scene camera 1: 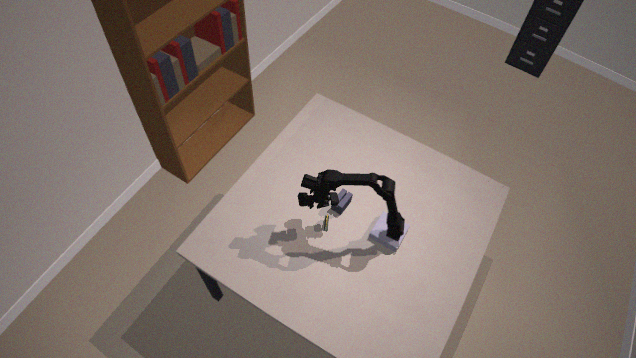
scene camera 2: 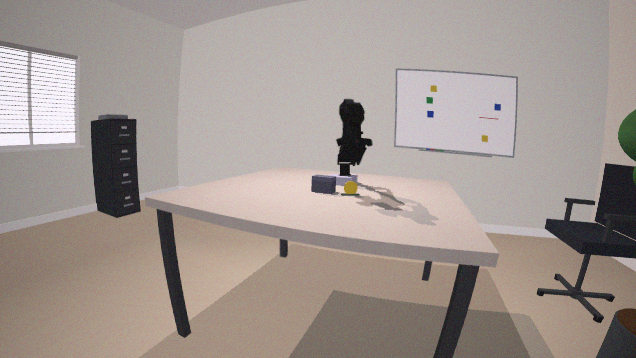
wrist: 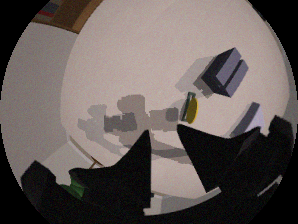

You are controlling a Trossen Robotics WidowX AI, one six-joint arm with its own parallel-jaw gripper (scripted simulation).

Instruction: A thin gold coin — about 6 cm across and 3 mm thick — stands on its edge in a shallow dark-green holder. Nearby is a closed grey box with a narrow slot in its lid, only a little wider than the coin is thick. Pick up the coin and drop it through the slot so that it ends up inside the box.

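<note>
There is my gripper [scene camera 2: 355,165] [wrist: 163,130], which I see in scene camera 2 and in the wrist view as well.
</note>
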